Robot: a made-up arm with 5 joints.
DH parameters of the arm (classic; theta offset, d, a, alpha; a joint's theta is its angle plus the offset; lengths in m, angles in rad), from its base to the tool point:
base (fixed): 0.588 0 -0.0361 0
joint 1: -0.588 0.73 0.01 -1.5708
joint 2: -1.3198 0 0.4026 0
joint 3: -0.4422 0 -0.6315 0
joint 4: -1.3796 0 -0.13 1.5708
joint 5: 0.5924 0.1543 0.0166 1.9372
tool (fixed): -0.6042 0.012 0 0
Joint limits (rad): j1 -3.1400..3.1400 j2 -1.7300..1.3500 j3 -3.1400..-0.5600 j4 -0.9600..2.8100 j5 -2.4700..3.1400
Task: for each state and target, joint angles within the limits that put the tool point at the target. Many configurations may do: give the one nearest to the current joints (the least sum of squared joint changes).
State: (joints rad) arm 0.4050 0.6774 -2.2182 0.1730 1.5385
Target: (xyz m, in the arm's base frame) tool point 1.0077 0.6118 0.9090
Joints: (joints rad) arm 0.5304 0.9813 -2.3612 0.2958 1.5885
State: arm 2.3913 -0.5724 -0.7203 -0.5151 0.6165
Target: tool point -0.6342 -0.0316 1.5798
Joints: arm 3.1400 -0.3528 -1.4726 -0.3112 0.6776
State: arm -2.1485 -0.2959 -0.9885 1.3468 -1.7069
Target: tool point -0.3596 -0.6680 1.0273
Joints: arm -2.0140 -0.3974 -1.0411 1.3531 -1.7049
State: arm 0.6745 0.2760 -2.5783 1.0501 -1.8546
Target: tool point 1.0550 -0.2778 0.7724
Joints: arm -0.2159 0.7219 -2.0369 1.2674 -1.8294
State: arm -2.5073 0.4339 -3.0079 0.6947 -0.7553
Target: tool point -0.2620 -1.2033 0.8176
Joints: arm -1.7533 1.0486 -2.4976 0.8784 -0.7280
